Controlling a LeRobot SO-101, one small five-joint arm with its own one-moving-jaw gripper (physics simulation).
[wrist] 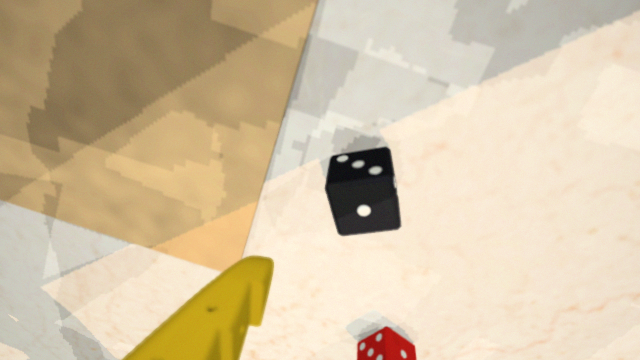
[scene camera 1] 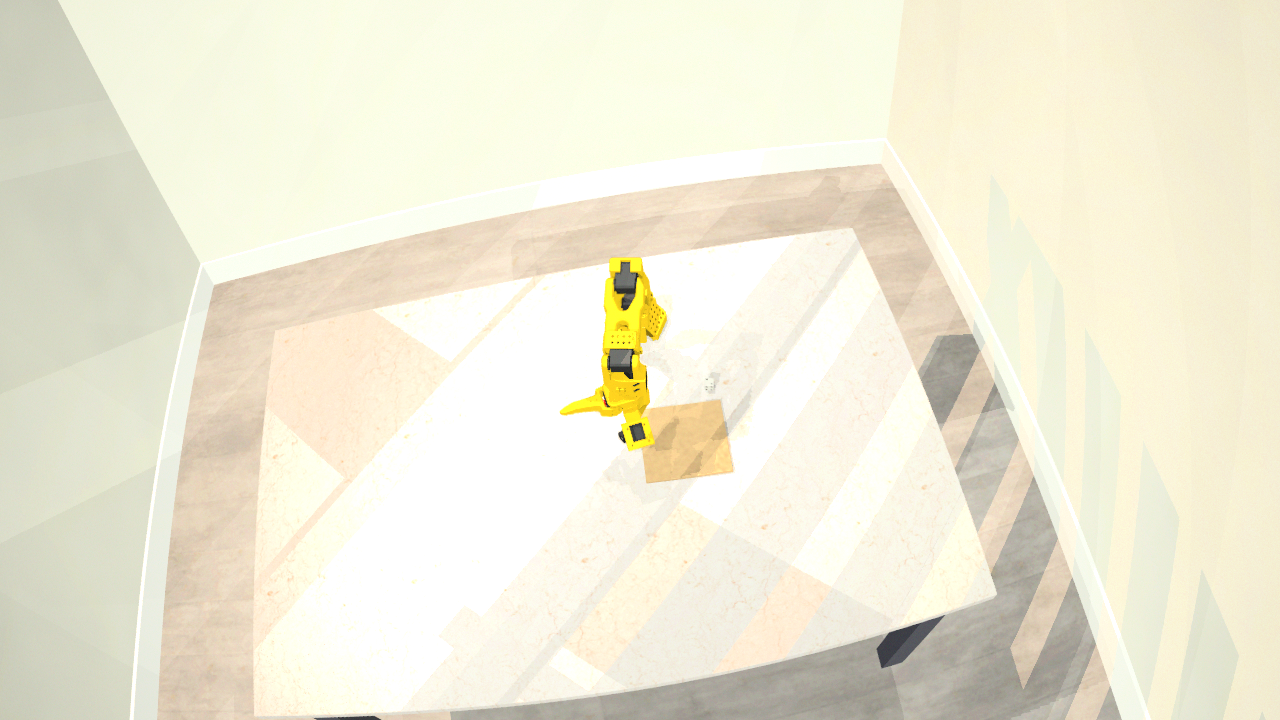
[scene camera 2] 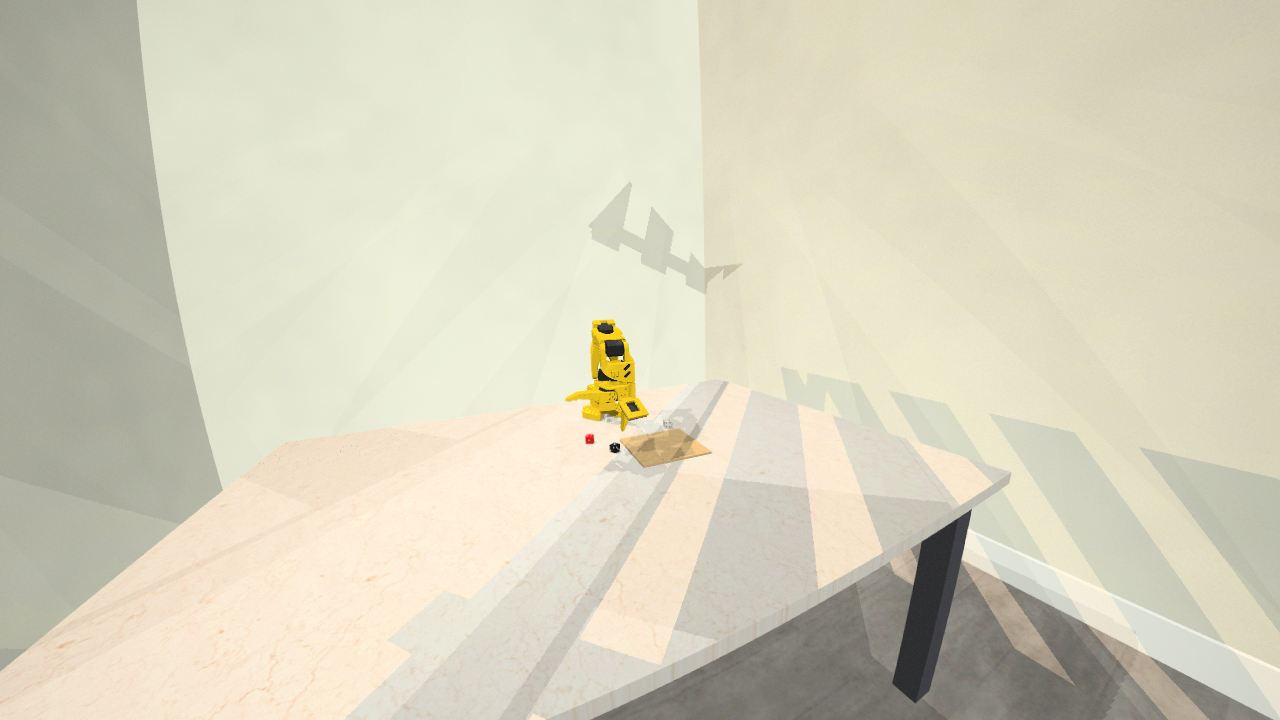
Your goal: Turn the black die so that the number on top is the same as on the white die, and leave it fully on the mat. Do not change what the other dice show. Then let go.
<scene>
A tan mat shows in the wrist view [158, 130], in scene camera 1 and in scene camera 2. One and the same spot on the tan mat: [scene camera 1: 690, 440] is [scene camera 2: 668, 444].
</scene>
